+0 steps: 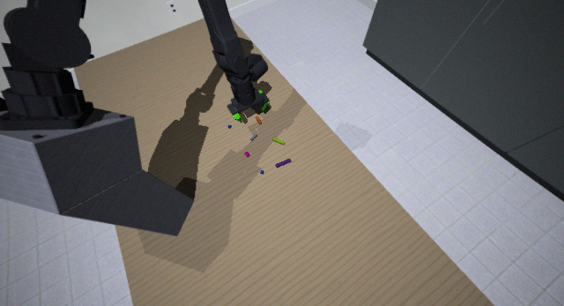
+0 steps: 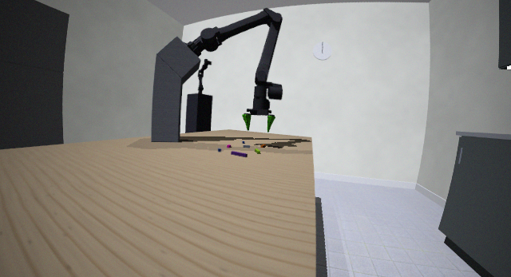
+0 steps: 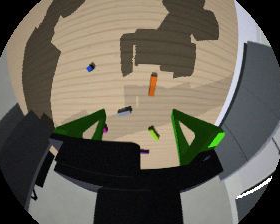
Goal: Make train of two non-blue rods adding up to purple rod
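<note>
My hand is 12 cm to the left of the magenta rod, 8 cm above it and 6 cm past it. The rest, counted from my hand: orange rod 8 cm below, 2 cm to the left, 2 cm ahead; lime rod 11 cm to the right, 8 cm below, 7 cm ahead; grey rod 8 cm below, 5 cm to the right, 2 cm behind.
</note>
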